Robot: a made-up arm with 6 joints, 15 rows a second.
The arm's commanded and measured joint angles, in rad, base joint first. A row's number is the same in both.
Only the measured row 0 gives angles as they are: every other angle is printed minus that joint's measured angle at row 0.
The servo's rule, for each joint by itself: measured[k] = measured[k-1] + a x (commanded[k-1-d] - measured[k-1]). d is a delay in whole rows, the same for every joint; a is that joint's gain. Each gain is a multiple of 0.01, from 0.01 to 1. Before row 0 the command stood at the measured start. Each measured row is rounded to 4 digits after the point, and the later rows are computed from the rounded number. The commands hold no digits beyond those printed.
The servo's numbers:
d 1
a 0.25 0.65 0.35 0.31 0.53 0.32
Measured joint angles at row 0:
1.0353, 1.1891, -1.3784, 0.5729, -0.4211, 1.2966
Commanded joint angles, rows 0 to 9:
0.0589, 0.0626, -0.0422, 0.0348, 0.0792, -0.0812
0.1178, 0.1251, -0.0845, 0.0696, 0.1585, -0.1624
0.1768, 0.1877, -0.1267, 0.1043, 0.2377, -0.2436
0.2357, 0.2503, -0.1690, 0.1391, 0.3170, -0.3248
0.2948, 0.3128, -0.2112, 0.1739, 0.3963, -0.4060
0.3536, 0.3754, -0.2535, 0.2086, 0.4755, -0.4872
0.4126, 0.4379, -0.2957, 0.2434, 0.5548, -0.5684
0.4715, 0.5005, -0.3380, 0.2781, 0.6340, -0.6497
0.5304, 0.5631, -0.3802, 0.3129, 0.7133, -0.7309
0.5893, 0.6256, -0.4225, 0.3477, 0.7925, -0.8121
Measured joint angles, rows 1 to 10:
0.0000, 0.0000, 0.0000, 0.0000, 0.0000, 0.0000
0.0147, 0.0407, -0.0148, 0.0108, 0.0420, -0.0260
0.0405, 0.0956, -0.0392, 0.0290, 0.1037, -0.0696
0.0746, 0.1555, -0.0698, 0.0523, 0.1747, -0.1253
0.1149, 0.2171, -0.1045, 0.0792, 0.2501, -0.1891
0.1599, 0.2793, -0.1418, 0.1086, 0.3276, -0.2585
0.2083, 0.3418, -0.1809, 0.1396, 0.4060, -0.3317
0.2594, 0.4043, -0.2211, 0.1718, 0.4849, -0.4074
0.3124, 0.4668, -0.2620, 0.2048, 0.5639, -0.4849
0.3669, 0.5294, -0.3034, 0.2383, 0.6431, -0.5636

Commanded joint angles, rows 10 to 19:
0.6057, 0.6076, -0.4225, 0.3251, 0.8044, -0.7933
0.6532, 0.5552, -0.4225, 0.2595, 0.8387, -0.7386
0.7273, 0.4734, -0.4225, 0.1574, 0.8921, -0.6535
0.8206, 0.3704, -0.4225, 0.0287, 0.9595, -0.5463
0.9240, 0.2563, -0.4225, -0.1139, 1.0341, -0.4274
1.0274, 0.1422, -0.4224, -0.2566, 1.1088, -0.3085
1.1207, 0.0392, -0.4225, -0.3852, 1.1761, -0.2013
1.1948, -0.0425, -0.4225, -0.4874, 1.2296, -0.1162
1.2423, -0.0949, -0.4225, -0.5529, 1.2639, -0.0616
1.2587, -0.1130, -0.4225, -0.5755, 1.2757, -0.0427
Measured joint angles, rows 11 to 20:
0.4225, 0.5919, -0.3451, 0.2722, 0.7223, -0.6431
0.4683, 0.6021, -0.3722, 0.2886, 0.7658, -0.6912
0.5145, 0.5716, -0.3898, 0.2796, 0.8044, -0.7064
0.5677, 0.5078, -0.4012, 0.2417, 0.8509, -0.6895
0.6309, 0.4185, -0.4087, 0.1757, 0.9085, -0.6437
0.7042, 0.3131, -0.4135, 0.0859, 0.9751, -0.5745
0.7850, 0.2020, -0.4166, -0.0203, 1.0460, -0.4894
0.8689, 0.0962, -0.4187, -0.1334, 1.1150, -0.3972
0.9504, 0.0060, -0.4200, -0.2431, 1.1757, -0.3073
1.0234, -0.0596, -0.4209, -0.3391, 1.2224, -0.2287

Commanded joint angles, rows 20 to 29:
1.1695, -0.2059, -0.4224, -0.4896, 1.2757, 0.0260
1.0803, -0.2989, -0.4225, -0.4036, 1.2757, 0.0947
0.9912, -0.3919, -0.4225, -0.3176, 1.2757, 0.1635
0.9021, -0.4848, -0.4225, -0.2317, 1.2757, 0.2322
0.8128, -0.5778, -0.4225, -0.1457, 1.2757, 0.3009
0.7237, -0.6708, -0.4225, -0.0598, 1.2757, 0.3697
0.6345, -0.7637, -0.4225, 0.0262, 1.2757, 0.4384
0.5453, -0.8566, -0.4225, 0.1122, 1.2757, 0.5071
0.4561, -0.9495, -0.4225, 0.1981, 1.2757, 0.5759
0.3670, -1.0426, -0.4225, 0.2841, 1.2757, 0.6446
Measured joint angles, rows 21 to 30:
1.0822, -0.0943, -0.4215, -0.4124, 1.2506, -0.1692
1.1040, -0.1668, -0.4218, -0.4363, 1.2639, -0.1067
1.0981, -0.2527, -0.4220, -0.4262, 1.2702, -0.0423
1.0714, -0.3432, -0.4222, -0.3925, 1.2731, 0.0236
1.0291, -0.4352, -0.4223, -0.3427, 1.2745, 0.0904
0.9750, -0.5279, -0.4224, -0.2816, 1.2751, 0.1578
0.9122, -0.6208, -0.4224, -0.2128, 1.2754, 0.2256
0.8428, -0.7137, -0.4224, -0.1387, 1.2756, 0.2937
0.7684, -0.8066, -0.4224, -0.0609, 1.2757, 0.3620
0.6903, -0.8995, -0.4224, 0.0194, 1.2757, 0.4304

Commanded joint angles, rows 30 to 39:
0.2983, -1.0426, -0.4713, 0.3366, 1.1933, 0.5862
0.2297, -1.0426, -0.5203, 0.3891, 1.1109, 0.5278
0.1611, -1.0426, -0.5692, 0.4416, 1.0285, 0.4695
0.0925, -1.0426, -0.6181, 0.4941, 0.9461, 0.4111
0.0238, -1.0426, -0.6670, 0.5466, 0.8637, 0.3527
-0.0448, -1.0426, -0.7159, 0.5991, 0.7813, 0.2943
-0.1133, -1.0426, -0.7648, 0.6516, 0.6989, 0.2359
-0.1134, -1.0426, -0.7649, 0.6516, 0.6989, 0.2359
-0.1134, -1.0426, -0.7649, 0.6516, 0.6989, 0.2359
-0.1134, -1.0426, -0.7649, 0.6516, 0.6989, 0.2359
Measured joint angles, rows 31 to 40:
0.6095, -0.9925, -0.4224, 0.1015, 1.2757, 0.4989
0.5317, -1.0251, -0.4395, 0.1744, 1.2320, 0.5268
0.4562, -1.0365, -0.4678, 0.2410, 1.1678, 0.5271
0.3824, -1.0405, -0.5033, 0.3032, 1.0940, 0.5087
0.3099, -1.0419, -0.5435, 0.3624, 1.0156, 0.4775
0.2384, -1.0424, -0.5867, 0.4195, 0.9351, 0.4376
0.1676, -1.0425, -0.6319, 0.4752, 0.8536, 0.3917
0.0974, -1.0426, -0.6784, 0.5299, 0.7716, 0.3418
0.0447, -1.0426, -0.7087, 0.5676, 0.7331, 0.3079
0.0052, -1.0426, -0.7284, 0.5936, 0.7150, 0.2849

